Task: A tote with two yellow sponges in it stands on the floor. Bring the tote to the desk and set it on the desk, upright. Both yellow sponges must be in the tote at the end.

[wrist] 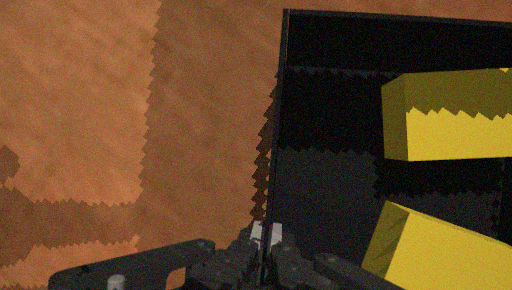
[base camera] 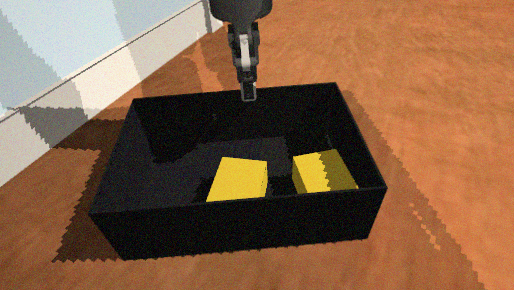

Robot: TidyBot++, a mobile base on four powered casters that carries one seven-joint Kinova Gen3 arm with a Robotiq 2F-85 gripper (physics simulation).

Observation:
I see my gripper [base camera: 249, 98], a black tote [base camera: 151, 202] and a pale blue wall [base camera: 68, 68].
The black tote is seen too in the wrist view [wrist: 329, 179]. My gripper also shows in the wrist view [wrist: 266, 238].

